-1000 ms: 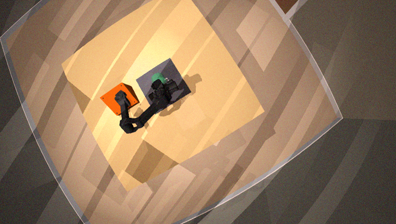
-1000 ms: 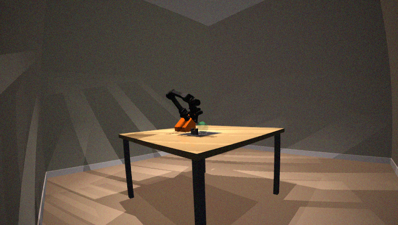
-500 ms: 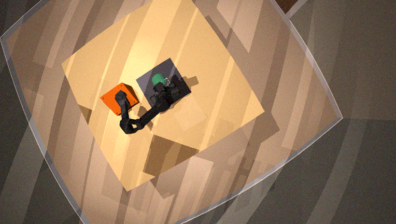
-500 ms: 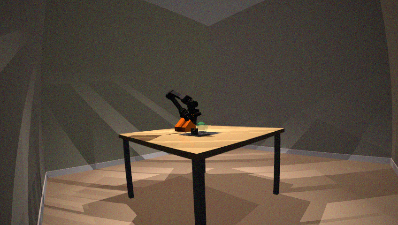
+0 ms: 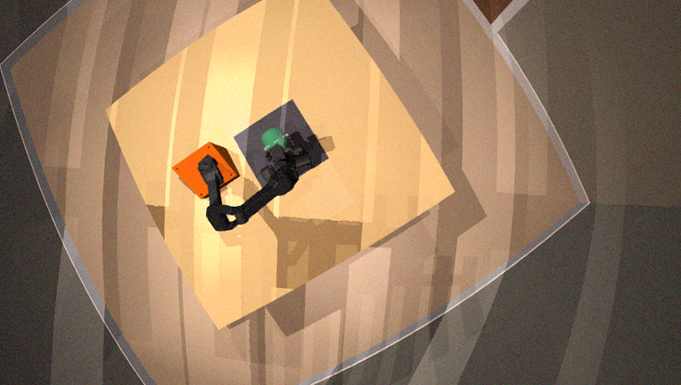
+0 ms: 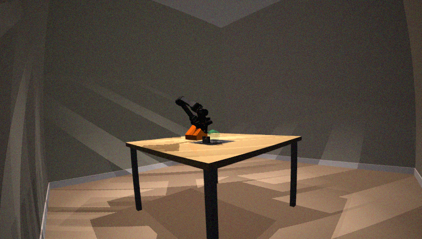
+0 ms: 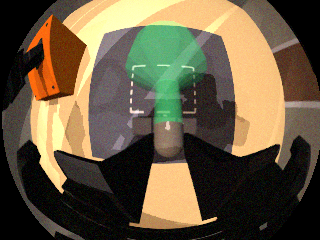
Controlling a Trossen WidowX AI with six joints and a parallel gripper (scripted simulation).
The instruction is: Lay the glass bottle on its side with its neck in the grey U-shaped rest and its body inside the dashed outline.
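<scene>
Now: gripper tip 5 cm to the right of the green glass bottle and 2 cm above it. Round my gripper tip: dark grey mat (1 cm ahead, 8 cm to the left, 10 cm below).
</scene>
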